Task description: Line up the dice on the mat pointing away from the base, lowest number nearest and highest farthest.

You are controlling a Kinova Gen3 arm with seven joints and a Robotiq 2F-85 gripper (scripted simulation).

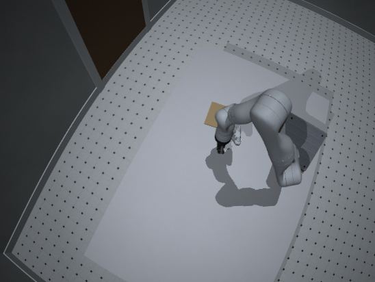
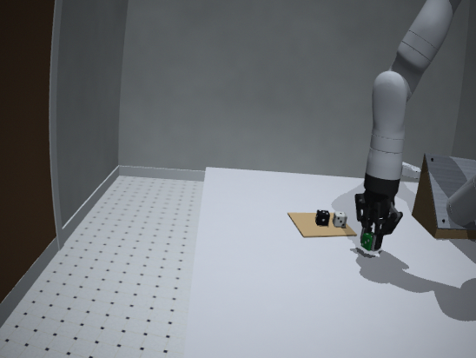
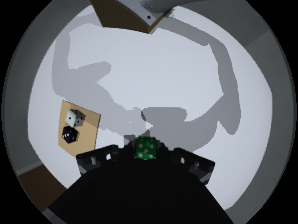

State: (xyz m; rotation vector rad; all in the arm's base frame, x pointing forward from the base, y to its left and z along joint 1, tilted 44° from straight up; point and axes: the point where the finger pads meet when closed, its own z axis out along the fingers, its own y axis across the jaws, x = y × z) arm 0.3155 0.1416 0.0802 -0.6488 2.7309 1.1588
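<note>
The black die is 80 mm ahead of my hand, 160 mm to the right of it and 20 mm below it. The rest, counted from my hand: green die (10 mm below); white die (40 mm ahead, 160 mm to the right, 20 mm below); tan mat (80 mm ahead, 160 mm to the right, 40 mm below).
</note>
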